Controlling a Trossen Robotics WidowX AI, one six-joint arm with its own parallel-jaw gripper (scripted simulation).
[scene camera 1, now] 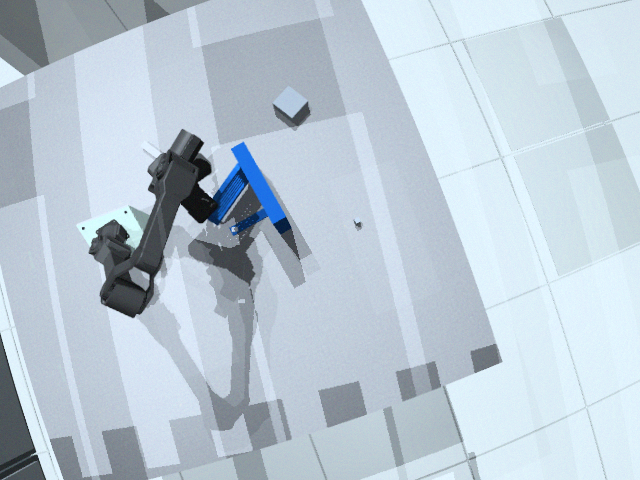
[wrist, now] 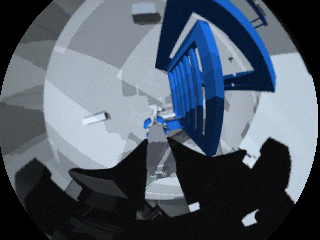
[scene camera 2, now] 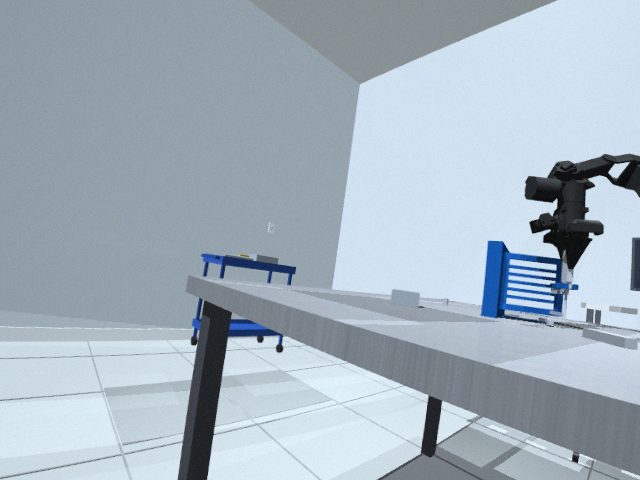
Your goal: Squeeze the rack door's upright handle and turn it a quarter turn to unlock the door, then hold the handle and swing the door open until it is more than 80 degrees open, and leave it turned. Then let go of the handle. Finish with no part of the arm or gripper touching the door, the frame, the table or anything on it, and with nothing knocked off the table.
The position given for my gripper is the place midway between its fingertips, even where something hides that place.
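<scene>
What I see is my gripper (scene camera 2: pixel 568 269). Scene camera 1 lets me see the gripper (scene camera 1: pixel 191 195) as well, and so does the wrist view, where I find the gripper (wrist: pixel 157 140).
</scene>
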